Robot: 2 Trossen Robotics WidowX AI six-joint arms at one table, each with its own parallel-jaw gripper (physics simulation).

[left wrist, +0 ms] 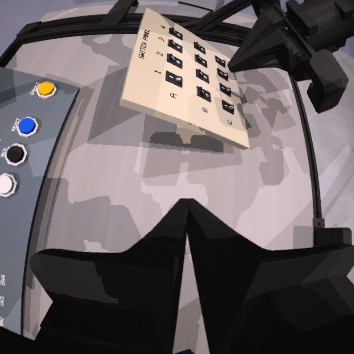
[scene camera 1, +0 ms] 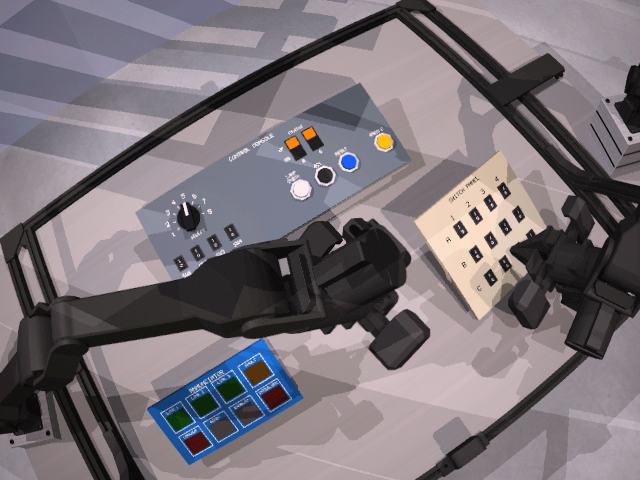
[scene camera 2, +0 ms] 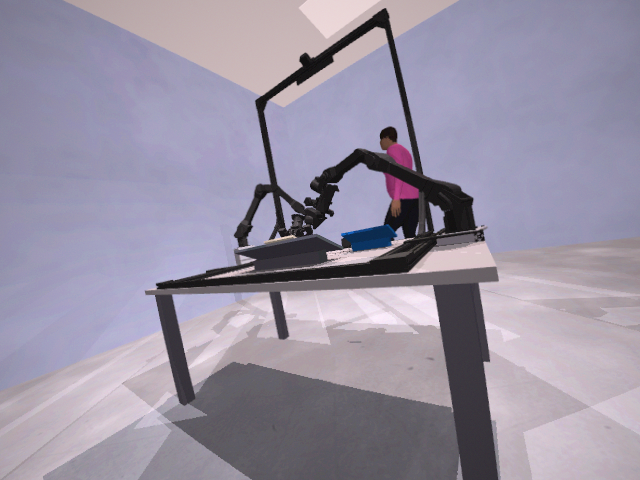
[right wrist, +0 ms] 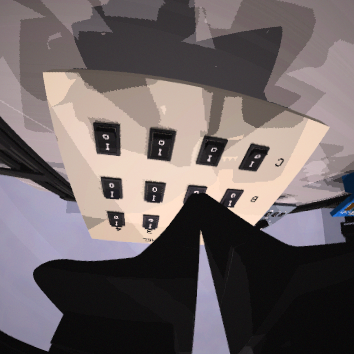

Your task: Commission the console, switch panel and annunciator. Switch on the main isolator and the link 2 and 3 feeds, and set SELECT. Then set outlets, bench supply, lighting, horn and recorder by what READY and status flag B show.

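Frame: origin at the left arm's base, x ahead, y left, z up, level; centimetres.
Seen in the pictures: left gripper, between the fingertips: point(left wrist: 185, 204) point(scene camera 2: 313, 229); right gripper, between the fingertips: point(left wrist: 228, 68) point(scene camera 1: 511, 250) point(right wrist: 197, 199); left arm's base, origin of its link: point(scene camera 1: 25, 414) point(scene camera 2: 461, 230); right arm's base, origin of its link: point(scene camera 1: 635, 116) point(scene camera 2: 243, 247).
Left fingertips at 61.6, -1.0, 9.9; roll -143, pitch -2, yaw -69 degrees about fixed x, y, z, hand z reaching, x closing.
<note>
Pixels of each thing's top centre, then the offset from my left fingertips to it, as dx, dy, dz. "spot": a spot on its surface instead.
- grey console, a spot on its surface: point(scene camera 1: 253, 186) point(scene camera 2: 287, 247) spot: -12.4, +23.9, -5.7
- blue annunciator, centre of its top: point(scene camera 1: 214, 395) point(scene camera 2: 366, 228) -26.0, -4.9, -4.5
The grey console point(scene camera 1: 253, 186) point(scene camera 2: 289, 249) point(left wrist: 12, 225) has its SELECT knob point(scene camera 1: 188, 215) at about 5. Both status flags point(scene camera 1: 295, 147) point(scene camera 1: 312, 138) show orange in the upper half. The cream switch panel point(scene camera 1: 436, 227) point(left wrist: 145, 90) point(right wrist: 75, 110) carries rockers in rows A, B and C. The blue annunciator point(scene camera 1: 279, 373) point(scene camera 2: 371, 238) has dim-looking windows. My right gripper point(scene camera 1: 513, 250) point(left wrist: 228, 68) point(right wrist: 197, 199) is shut and empty, above the panel; its tips overlap rocker B2 in the right wrist view and hide A1 and A2. My left gripper point(left wrist: 185, 204) is shut and empty, between console and panel.
The left arm point(scene camera 1: 155, 315) reaches across between console and annunciator and hides the console's lower edge. A black frame point(scene camera 1: 310, 50) surrounds the table area. White, black, blue and yellow buttons stand on the console. A person in pink point(scene camera 2: 400, 170) stands behind the table.
</note>
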